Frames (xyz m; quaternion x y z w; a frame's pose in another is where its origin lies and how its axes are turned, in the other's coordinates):
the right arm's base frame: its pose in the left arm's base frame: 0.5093 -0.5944 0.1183 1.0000 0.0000 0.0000 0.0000
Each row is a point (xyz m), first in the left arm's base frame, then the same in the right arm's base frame.
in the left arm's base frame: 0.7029 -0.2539 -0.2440
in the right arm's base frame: 0.1936 -0.3405 0.3623
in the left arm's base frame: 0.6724 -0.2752 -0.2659
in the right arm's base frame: 0.1631 -0.3192 0.3842
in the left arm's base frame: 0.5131 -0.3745 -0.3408
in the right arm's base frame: 0.0038 -0.2199 0.4591
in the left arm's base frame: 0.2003 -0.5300 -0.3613
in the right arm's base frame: -0.3090 -0.0644 0.4796
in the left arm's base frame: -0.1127 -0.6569 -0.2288
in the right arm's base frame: -0.6220 0.0625 0.3471
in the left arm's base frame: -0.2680 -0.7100 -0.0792
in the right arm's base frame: -0.7773 0.1156 0.1975
